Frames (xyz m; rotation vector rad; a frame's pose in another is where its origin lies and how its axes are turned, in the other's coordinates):
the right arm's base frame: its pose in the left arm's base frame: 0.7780 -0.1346 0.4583 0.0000 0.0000 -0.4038
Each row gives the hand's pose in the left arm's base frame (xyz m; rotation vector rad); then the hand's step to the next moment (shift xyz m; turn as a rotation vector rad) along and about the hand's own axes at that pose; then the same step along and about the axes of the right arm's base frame.
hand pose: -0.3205 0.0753 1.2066 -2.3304 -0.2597 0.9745
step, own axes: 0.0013 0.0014 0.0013 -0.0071 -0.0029 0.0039
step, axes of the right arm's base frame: 0.0000 -0.0001 -0.0023 -0.0076 -0.0018 0.0037
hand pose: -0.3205 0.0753 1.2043 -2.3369 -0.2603 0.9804
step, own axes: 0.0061 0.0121 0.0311 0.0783 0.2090 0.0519
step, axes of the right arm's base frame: -0.0191 -0.0013 -0.0280 0.0547 -0.1028 -0.1974
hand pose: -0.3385 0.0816 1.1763 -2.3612 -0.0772 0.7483
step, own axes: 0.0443 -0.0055 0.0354 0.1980 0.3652 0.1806
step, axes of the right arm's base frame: 0.0035 0.0397 -0.0407 0.0726 -0.1178 -0.4313
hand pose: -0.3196 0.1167 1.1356 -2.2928 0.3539 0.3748
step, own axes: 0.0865 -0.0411 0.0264 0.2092 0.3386 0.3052
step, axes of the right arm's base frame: 0.0692 0.0675 -0.0227 0.0305 -0.0186 -0.5003
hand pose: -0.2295 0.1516 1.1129 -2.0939 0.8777 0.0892
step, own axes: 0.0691 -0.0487 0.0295 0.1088 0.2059 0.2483
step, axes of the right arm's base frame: 0.0807 0.0373 -0.0104 -0.0026 0.0405 -0.3380
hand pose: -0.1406 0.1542 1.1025 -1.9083 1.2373 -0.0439
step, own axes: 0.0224 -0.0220 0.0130 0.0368 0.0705 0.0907
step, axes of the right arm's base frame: 0.0329 0.0080 -0.0026 -0.0003 0.0183 -0.1192
